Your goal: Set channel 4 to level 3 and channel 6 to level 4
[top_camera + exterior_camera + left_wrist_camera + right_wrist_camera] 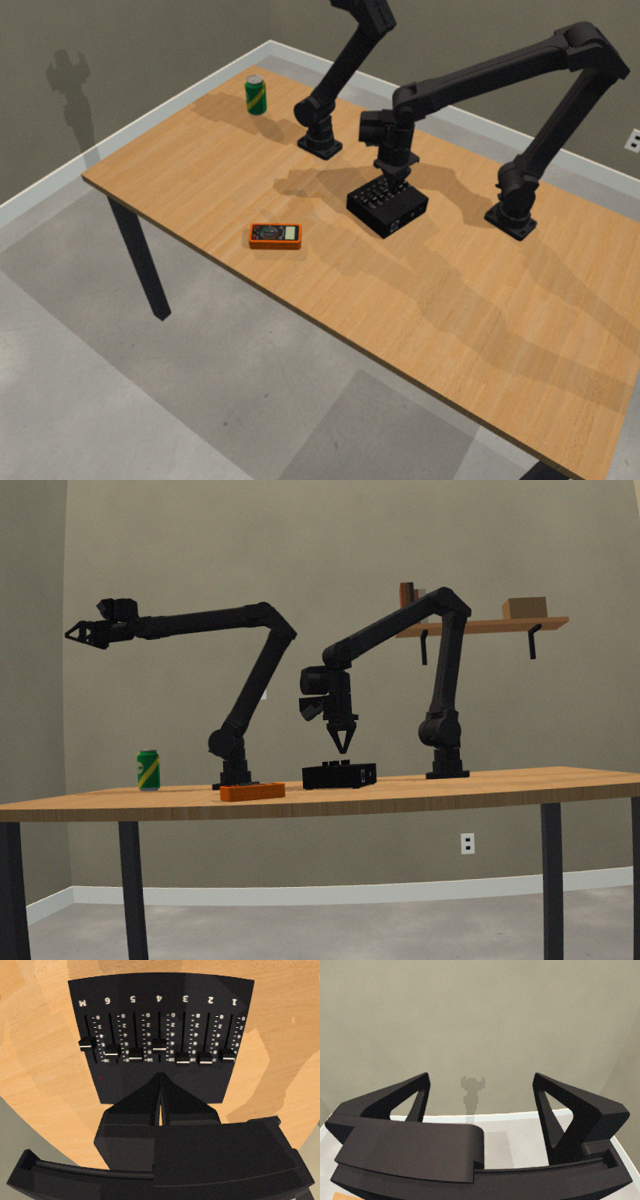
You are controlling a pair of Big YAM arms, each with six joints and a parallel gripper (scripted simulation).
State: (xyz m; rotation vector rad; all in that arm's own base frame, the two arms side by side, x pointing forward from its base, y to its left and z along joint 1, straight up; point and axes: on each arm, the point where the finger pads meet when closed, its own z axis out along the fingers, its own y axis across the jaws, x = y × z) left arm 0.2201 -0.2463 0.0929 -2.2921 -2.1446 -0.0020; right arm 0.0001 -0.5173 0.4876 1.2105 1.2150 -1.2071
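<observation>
My left gripper is now 10 mm past the channel 4 fader cap, 20 mm to the left of it and 30 mm above it. Round my left hand: M fader cap: 60 mm ahead, 50 mm to the right, 30 mm below; channel 5 fader cap: 20 mm ahead, 20 mm to the right, 30 mm below; channel 6 fader cap: 40 mm ahead, 30 mm to the right, 30 mm below.
</observation>
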